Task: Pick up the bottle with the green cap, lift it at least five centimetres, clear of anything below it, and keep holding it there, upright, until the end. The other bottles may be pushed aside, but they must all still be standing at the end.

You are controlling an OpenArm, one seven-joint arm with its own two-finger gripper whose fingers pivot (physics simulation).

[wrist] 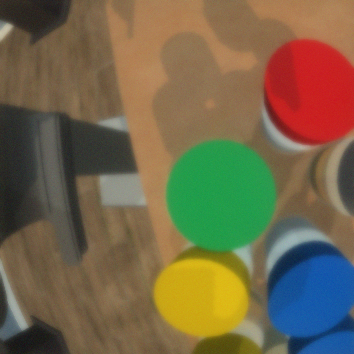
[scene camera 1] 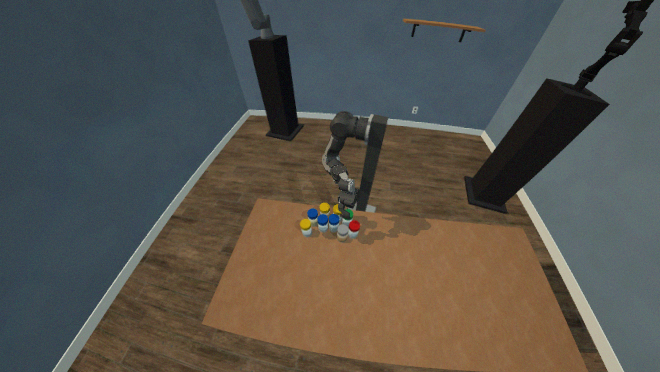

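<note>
The bottle with the green cap [scene camera 1: 348, 215] [wrist: 221, 195] stands upright on the brown mat [scene camera 1: 400, 300] [wrist: 142, 90]; in the wrist view its round cap is seen from above and hides most of its body. My gripper [scene camera 1: 345, 212] [wrist: 37, 179] is open, pointing down, above the back of the bottle group and close to the green cap in the scene view. In the wrist view, its dark fingertips show at the top left and bottom left, with the green cap to the right of the space between them. No bottle is between the fingers.
A yellow-capped bottle [scene camera 1: 338, 210] [wrist: 201, 297] stands beside the green one. A red-capped bottle [scene camera 1: 354, 227] [wrist: 310, 92], a grey-capped bottle [scene camera 1: 342, 232] [wrist: 347, 175] and blue-capped bottles [scene camera 1: 334, 220] [wrist: 310, 290] stand near. Two more yellow-capped bottles [scene camera 1: 324, 208] [scene camera 1: 305, 225] stand left. A dark post [scene camera 1: 374, 160] rises behind.
</note>
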